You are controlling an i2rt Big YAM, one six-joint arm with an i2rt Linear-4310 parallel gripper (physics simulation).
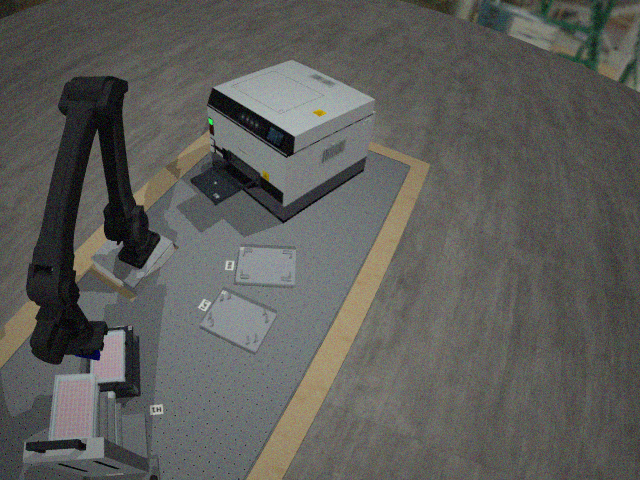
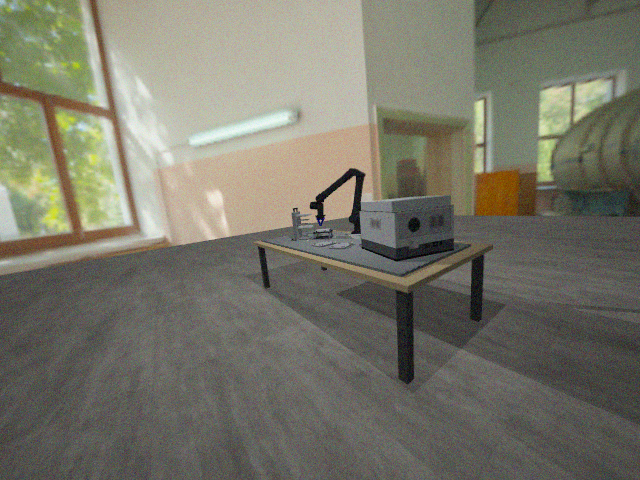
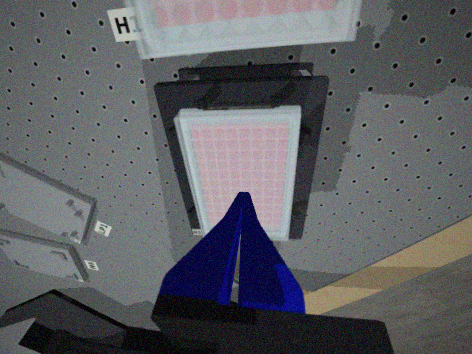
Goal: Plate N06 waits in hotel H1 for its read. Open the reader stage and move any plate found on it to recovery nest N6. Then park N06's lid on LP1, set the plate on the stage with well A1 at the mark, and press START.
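Frame: origin at the arm's base, x ahead, y left, z up, level; metres.
Seen in the pictures: gripper, fingertip midpoint: [image 1: 98, 357] [image 2: 320, 225] [image 3: 243, 198]; arm's base at its link origin: [image 1: 139, 248] [image 2: 359, 232].
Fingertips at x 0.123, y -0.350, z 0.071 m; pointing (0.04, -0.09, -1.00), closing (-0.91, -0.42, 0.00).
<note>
Offsets run from my fingertips to a thing's middle. "pt": to the spot under its first point. Level surfaces: height alone.
The white reader @[0.887 m left, 0.147 m ahead, 0.046 m up] [image 1: 289, 134] [image 2: 405, 227] has its dark stage @[0.647 m left, 0.023 m ahead, 0.010 m down] [image 1: 216, 181] extended, with no plate on it. A pink-welled plate @[0.021 m left, 0.006 m back, 0.037 m down] [image 1: 109, 359] [image 3: 240, 170] with a clear, lid-like cover sits in a dark holder @[0.020 m left, 0.006 m back, 0.072 m down] [image 1: 133, 361] [image 3: 312, 150]; its small label is unreadable. Another pink plate [image 1: 74, 405] [image 3: 245, 20] is up in hotel H1 @[0.162 m right, 0.101 m ahead, 0.038 m up] [image 1: 93, 457] [image 2: 295, 224]. My gripper [image 2: 320, 223] [image 3: 243, 198] is shut and empty, its blue tips above the holder's plate. Recovery nest N6 @[0.450 m left, 0.240 m ahead, 0.101 m down] [image 1: 266, 265] [image 3: 40, 257] and lid nest LP1 @[0.264 m left, 0.233 m ahead, 0.100 m down] [image 1: 238, 321] [image 3: 40, 205] hold no plate or lid. START cannot be told among the small panel buttons.
The arm's pale base [image 1: 111, 263] stands between the holder and the reader at the wooden table edge [image 1: 336, 335] side opposite the nests. The hotel stands close beside the holder. A label H1 @[pt 0.033 m right, 0.138 m ahead, 0.109 m down] [image 1: 156, 409] [image 3: 122, 25] lies on the perforated mat @[0.109 m down] [image 1: 206, 413].
</note>
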